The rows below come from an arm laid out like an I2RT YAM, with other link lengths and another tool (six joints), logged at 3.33 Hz.
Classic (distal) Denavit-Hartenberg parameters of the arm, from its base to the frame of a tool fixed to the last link. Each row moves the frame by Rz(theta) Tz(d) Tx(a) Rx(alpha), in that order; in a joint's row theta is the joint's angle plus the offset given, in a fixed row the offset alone. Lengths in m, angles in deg.
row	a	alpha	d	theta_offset
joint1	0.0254	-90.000	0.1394	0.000
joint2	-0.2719	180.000	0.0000	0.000
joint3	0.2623	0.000	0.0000	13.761
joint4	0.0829	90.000	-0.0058	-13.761
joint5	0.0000	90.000	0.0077	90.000
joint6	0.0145	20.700	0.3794	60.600
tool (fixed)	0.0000	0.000	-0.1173	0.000
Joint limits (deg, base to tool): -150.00..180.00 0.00..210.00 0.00..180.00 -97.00..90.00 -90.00..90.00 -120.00..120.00
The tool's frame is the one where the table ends.
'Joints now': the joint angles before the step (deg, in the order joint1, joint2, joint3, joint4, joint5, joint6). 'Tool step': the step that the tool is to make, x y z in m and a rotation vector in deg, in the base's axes. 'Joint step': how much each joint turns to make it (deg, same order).
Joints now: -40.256 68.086 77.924 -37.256 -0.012 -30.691
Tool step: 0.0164 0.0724 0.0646 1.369 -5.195 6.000
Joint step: 8.914 -2.274 10.531 -9.426 0.819 4.998
